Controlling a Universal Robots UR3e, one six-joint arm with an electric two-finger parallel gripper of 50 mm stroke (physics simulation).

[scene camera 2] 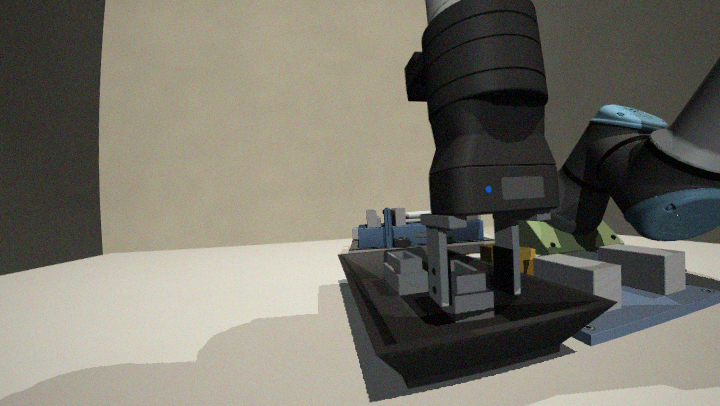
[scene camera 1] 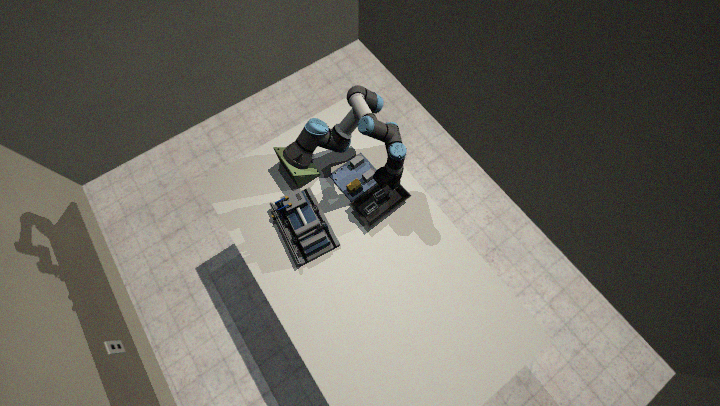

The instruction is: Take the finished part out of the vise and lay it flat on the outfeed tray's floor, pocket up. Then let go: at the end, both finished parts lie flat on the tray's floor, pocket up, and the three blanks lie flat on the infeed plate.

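Where they show: gripper, between the fingertips: (scene camera 2: 475, 295) (scene camera 1: 385, 190); arm's base, origin of its link: (scene camera 2: 562, 210) (scene camera 1: 296, 158).
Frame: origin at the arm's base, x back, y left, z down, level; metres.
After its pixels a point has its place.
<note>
My gripper (scene camera 2: 478, 297) @(z 0.040, x -0.352, y 0.237 m) is open, its fingers standing apart on either side of a grey finished part (scene camera 1: 379, 194) @(z 0.039, x -0.350, y 0.204 m) (scene camera 2: 471, 303) @(z 0.045, x -0.355, y 0.237 m) low in the tray. That part lies flat, pocket up, on the floor of the dark outfeed tray (scene camera 1: 390, 211) @(z 0.030, x -0.444, y 0.189 m) (scene camera 2: 484, 348) @(z 0.042, x -0.385, y 0.299 m). The other finished part (scene camera 1: 371, 207) @(z 0.038, x -0.378, y 0.138 m) (scene camera 2: 403, 277) @(z 0.041, x -0.387, y 0.165 m) lies flat beside it, pocket up, apart from the fingers. In scene camera 1 the fingertips are hidden. Two grey blanks (scene camera 1: 356, 161) @(z 0.028, x -0.162, y 0.218 m) (scene camera 2: 640, 267) @(z 0.042, x -0.171, y 0.238 m) and a yellow blank (scene camera 1: 353, 186) @(z 0.028, x -0.254, y 0.132 m) (scene camera 2: 526, 260) @(z 0.039, x -0.243, y 0.169 m) lie on the blue infeed plate (scene camera 1: 344, 176) @(z 0.063, x -0.175, y 0.138 m) (scene camera 2: 605, 330) @(z 0.063, x -0.275, y 0.279 m).
The blue vise unit (scene camera 1: 297, 224) @(z 0.012, x -0.258, y -0.163 m) (scene camera 2: 370, 236) @(z 0.028, x -0.376, y -0.093 m) stands on its dark base, apart from the tray. The infeed plate adjoins the tray's arm side. The green robot mount (scene camera 1: 305, 174) @(z -0.005, x -0.093, y -0.010 m) (scene camera 2: 539, 234) @(z 0.036, x -0.092, y 0.034 m) stands behind. The tray's raised walls surround the fingers.
</note>
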